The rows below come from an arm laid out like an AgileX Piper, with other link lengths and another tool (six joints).
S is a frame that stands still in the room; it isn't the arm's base.
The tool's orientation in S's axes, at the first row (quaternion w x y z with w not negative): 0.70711, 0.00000, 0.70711, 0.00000
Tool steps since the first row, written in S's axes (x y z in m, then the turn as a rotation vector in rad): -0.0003, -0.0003, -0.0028, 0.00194, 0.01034, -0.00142; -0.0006, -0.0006, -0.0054, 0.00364, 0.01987, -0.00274; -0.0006, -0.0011, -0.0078, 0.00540, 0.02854, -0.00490; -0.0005, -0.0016, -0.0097, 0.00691, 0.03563, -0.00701; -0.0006, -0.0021, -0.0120, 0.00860, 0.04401, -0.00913; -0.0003, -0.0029, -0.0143, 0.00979, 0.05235, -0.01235; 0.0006, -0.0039, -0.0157, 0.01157, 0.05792, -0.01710; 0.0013, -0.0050, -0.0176, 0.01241, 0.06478, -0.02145; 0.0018, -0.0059, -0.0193, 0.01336, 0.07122, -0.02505; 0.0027, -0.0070, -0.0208, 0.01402, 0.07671, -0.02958; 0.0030, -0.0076, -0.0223, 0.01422, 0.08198, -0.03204; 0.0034, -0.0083, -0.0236, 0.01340, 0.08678, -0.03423; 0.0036, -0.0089, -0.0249, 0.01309, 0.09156, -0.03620
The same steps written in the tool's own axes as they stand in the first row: 0.0028, -0.0003, -0.0003, 0.00142, 0.01034, 0.00194; 0.0054, -0.0006, -0.0006, 0.00274, 0.01987, 0.00364; 0.0078, -0.0011, -0.0006, 0.00490, 0.02854, 0.00540; 0.0097, -0.0016, -0.0005, 0.00701, 0.03563, 0.00691; 0.0120, -0.0021, -0.0006, 0.00913, 0.04401, 0.00860; 0.0143, -0.0029, -0.0003, 0.01235, 0.05235, 0.00979; 0.0157, -0.0039, 0.0006, 0.01710, 0.05792, 0.01157; 0.0176, -0.0050, 0.0013, 0.02145, 0.06478, 0.01241; 0.0193, -0.0059, 0.0018, 0.02505, 0.07122, 0.01336; 0.0208, -0.0070, 0.0027, 0.02958, 0.07671, 0.01402; 0.0223, -0.0076, 0.0030, 0.03204, 0.08198, 0.01422; 0.0236, -0.0083, 0.0034, 0.03423, 0.08678, 0.01340; 0.0249, -0.0089, 0.0036, 0.03620, 0.09156, 0.01309
